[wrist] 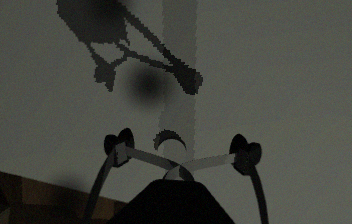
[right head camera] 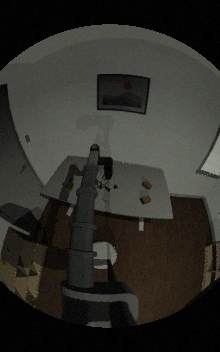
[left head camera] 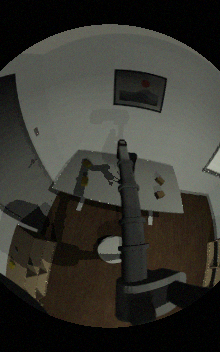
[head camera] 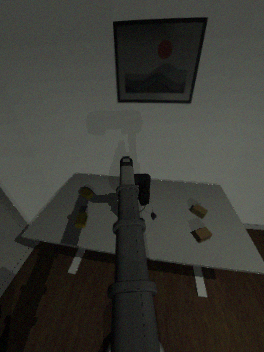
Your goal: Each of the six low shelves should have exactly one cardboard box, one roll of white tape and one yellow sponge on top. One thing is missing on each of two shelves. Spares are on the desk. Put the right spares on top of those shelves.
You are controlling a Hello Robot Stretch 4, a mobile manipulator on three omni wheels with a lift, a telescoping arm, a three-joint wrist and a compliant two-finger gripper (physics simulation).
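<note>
My gripper [wrist: 181,143] [right head camera: 107,186] is open over the desk [head camera: 172,245] [wrist: 280,100], its fingertips wide apart. A roll of white tape [wrist: 171,139] shows between and below the fingers in the wrist view; its near part is hidden behind the finger linkage. In the head view, two yellow sponges [head camera: 86,193] [head camera: 81,219] lie on the left of the desk, partly in the arm's shadow. Two cardboard boxes [head camera: 198,211] [head camera: 202,234] lie on the right. The arm covers the desk's middle.
Low shelves [left head camera: 44,250] [right head camera: 35,250] stand at the lower left, with a yellow spot on top. Another shelf unit shows at the lower right edge. A round white object [left head camera: 107,250] [right head camera: 106,252] stands before the desk. A framed picture [head camera: 159,60] hangs on the wall behind.
</note>
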